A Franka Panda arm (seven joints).
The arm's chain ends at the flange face. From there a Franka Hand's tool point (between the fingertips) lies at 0.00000 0.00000 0.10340 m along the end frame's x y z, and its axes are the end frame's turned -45 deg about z.
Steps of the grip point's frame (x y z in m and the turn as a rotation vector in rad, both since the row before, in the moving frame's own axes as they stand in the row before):
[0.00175 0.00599 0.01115 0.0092 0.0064 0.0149]
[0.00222 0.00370 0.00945 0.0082 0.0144 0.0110]
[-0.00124 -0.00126 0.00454 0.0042 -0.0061 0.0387]
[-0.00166 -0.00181 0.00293 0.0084 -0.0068 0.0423]
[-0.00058 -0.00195 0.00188 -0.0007 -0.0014 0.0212]
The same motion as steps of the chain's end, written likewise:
[0.00567 0.00414 0.01116 0.0110 -0.0020 0.0149]
[0.00372 0.00270 0.00946 0.0160 0.0044 0.0110]
[-0.00101 -0.00014 0.00454 -0.0013 -0.0073 0.0387]
[-0.00135 0.00003 0.00294 0.0011 -0.0107 0.0423]
[-0.00174 -0.00112 0.00188 -0.0015 -0.0005 0.0212]

